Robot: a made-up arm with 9 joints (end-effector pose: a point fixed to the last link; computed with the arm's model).
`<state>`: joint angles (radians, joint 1 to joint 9).
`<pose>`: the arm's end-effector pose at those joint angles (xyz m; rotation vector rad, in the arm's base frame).
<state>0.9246 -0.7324 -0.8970 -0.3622 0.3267 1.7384 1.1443 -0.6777 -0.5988</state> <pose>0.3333 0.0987 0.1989 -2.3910 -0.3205 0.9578</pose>
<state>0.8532 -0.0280 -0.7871 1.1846 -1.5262 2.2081 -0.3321 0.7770 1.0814</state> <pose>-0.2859 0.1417 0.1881 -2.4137 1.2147 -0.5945</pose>
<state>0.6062 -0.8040 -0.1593 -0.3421 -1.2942 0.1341 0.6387 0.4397 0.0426</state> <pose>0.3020 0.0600 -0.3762 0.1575 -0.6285 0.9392</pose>
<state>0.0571 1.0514 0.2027 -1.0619 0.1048 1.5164 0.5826 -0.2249 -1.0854</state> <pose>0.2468 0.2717 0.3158 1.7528 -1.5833 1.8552</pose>
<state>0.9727 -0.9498 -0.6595 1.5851 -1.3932 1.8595 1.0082 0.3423 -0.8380</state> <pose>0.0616 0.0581 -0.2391 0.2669 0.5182 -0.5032</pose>
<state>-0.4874 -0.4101 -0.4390 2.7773 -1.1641 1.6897 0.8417 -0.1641 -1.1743</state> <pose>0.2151 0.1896 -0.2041 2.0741 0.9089 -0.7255</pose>
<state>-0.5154 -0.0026 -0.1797 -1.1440 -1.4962 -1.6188 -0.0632 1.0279 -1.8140</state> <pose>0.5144 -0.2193 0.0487 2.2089 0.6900 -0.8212</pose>
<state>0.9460 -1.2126 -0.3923 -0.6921 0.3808 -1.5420 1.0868 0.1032 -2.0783</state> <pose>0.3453 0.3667 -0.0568 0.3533 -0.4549 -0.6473</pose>
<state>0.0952 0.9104 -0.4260 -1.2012 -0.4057 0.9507 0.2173 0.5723 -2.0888</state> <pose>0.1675 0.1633 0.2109 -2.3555 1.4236 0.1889</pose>
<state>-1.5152 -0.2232 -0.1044 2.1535 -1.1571 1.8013 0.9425 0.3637 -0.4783</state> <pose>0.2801 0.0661 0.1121 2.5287 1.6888 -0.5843</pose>
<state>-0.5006 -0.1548 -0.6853 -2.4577 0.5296 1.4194 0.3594 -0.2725 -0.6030</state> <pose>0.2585 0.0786 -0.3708 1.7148 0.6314 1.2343</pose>
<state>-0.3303 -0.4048 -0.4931 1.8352 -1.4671 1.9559 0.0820 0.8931 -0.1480</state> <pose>-0.0718 0.2554 -0.0484 -0.5175 1.4858 -0.6727</pose>
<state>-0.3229 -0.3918 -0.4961 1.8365 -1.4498 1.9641 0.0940 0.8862 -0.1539</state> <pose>-0.0698 0.2603 -0.0462 -0.4697 1.4867 -0.6709</pose>
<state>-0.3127 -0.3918 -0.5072 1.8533 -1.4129 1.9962 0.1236 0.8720 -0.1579</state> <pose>-0.0708 0.2709 -0.0583 -0.3868 1.4692 -0.6968</pose>
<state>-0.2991 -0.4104 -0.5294 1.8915 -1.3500 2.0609 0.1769 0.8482 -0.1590</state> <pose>-0.0742 0.2883 -0.0917 -0.2592 1.4170 -0.7553</pose>
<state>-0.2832 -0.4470 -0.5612 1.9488 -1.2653 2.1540 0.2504 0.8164 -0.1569</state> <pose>-0.0762 0.3084 -0.1481 -0.1018 1.3170 -0.8300</pose>
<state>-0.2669 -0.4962 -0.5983 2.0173 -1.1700 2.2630 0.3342 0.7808 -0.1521</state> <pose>-0.0726 0.3235 -0.2226 0.0557 1.1694 -0.8953</pose>
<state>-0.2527 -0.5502 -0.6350 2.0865 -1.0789 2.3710 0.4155 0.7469 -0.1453</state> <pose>-0.0615 0.3272 -0.3041 0.1816 0.9968 -0.9336</pose>
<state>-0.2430 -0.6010 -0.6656 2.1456 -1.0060 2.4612 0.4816 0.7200 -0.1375</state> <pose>-0.0466 0.3187 -0.3774 0.2580 0.8372 -0.9461</pose>
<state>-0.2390 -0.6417 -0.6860 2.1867 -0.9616 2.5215 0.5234 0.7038 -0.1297</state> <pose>-0.0344 0.3039 -0.4305 0.2851 0.7241 -0.9472</pose>
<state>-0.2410 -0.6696 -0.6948 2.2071 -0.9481 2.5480 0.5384 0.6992 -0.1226</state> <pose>-0.0306 0.2897 -0.4591 0.2738 0.6719 -0.9512</pose>
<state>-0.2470 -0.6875 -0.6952 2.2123 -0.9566 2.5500 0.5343 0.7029 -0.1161</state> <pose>-0.0342 0.2789 -0.4696 0.2400 0.6653 -0.9615</pose>
